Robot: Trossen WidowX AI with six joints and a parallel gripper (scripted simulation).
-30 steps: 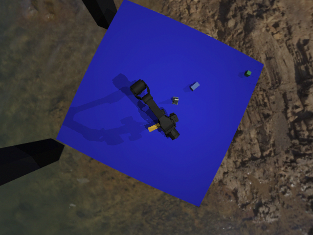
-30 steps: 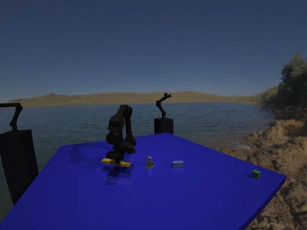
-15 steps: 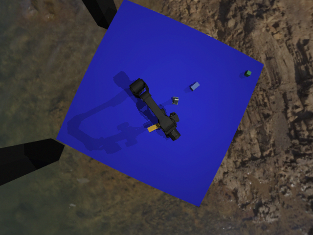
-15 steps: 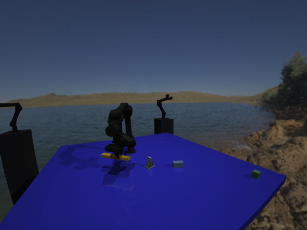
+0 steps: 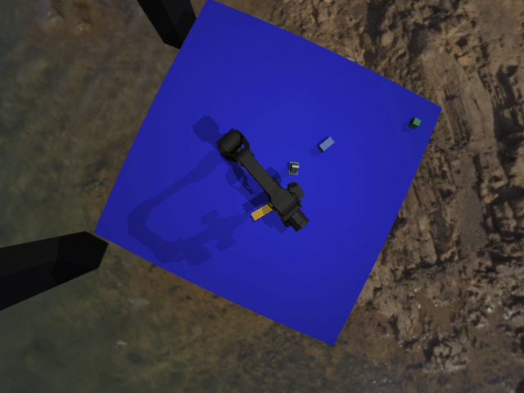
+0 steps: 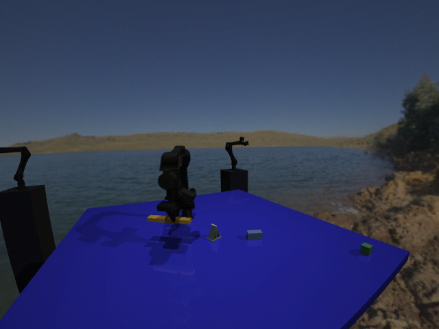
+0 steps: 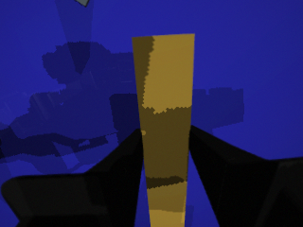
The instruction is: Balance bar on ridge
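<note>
Right now the yellow bar is 20 mm behind my gripper tip and 20 mm to the right of it. The rest, counted from my gripper tip: light blue block (90 mm ahead, 330 mm to the left, 100 mm below); then small green cube (450 mm ahead, 630 mm to the left, 100 mm below).
</note>
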